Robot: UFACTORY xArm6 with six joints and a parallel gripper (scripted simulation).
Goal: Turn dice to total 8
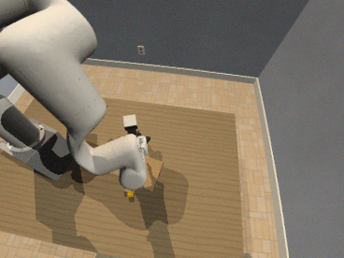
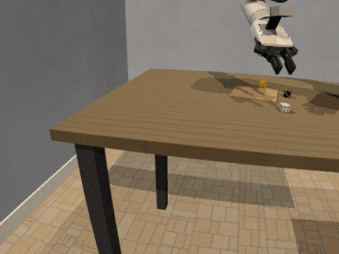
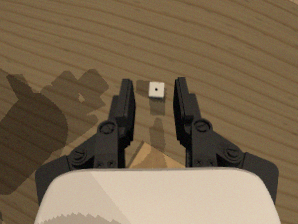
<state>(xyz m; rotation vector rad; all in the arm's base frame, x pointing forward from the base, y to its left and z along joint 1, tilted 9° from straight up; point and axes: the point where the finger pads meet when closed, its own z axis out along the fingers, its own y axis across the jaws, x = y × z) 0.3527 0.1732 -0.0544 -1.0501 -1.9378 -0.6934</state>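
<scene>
Now: hand 100 mm above the white die, 30 mm to the right of it and 20 mm past it. Also, from my hand: black die: 120 mm to the right, 100 mm below, 30 mm behind; tan mat: 110 mm to the right, 110 mm below, 70 mm ahead; yellow die: 220 mm to the right, 100 mm below, 50 mm ahead.
</scene>
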